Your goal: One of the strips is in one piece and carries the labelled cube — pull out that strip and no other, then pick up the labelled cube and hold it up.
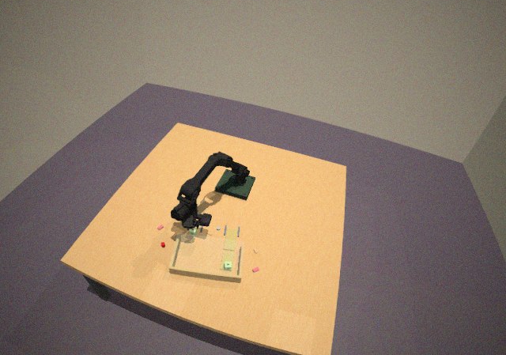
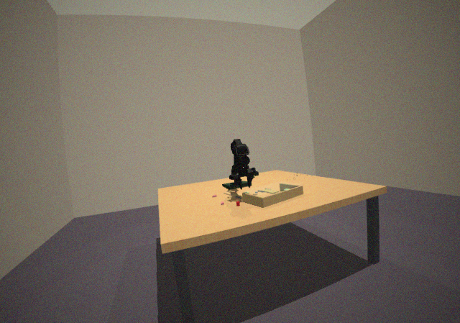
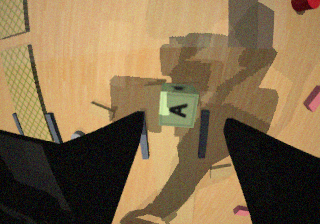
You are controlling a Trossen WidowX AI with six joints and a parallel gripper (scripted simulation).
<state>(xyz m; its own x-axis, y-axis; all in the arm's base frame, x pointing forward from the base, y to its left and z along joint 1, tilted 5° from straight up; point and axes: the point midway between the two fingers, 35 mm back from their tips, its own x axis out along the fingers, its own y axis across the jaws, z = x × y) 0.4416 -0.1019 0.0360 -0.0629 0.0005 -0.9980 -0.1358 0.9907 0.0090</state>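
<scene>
Now: the grey disc 110 mm to the left of my gripper tip, 80 mm behind it and 60 mm below it. Also, from my gripper tip: red piece 120 mm ahead, 100 mm to the right, 50 mm below; then pale green cross-hatched strip 190 mm to the left, 60 mm below, 40 mm behind.
</scene>
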